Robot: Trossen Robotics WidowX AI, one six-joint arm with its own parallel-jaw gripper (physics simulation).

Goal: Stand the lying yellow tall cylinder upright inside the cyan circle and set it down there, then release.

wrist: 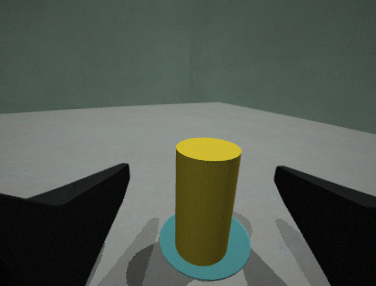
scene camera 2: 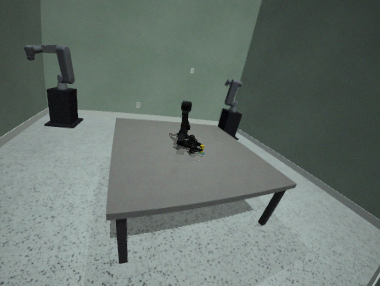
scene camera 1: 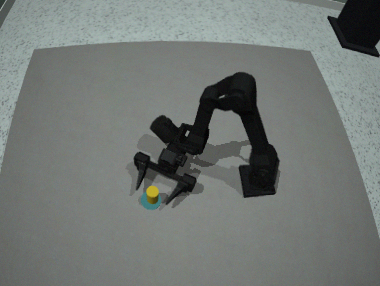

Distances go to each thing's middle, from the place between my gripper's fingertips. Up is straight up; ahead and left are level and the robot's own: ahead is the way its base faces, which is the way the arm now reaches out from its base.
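There is the cyan circle (wrist: 239,245), which is 50 mm below my hand and 10 mm to the right of it. As for the yellow cylinder (wrist: 207,169), my hand is 10 mm above it and 10 mm to the left of it.
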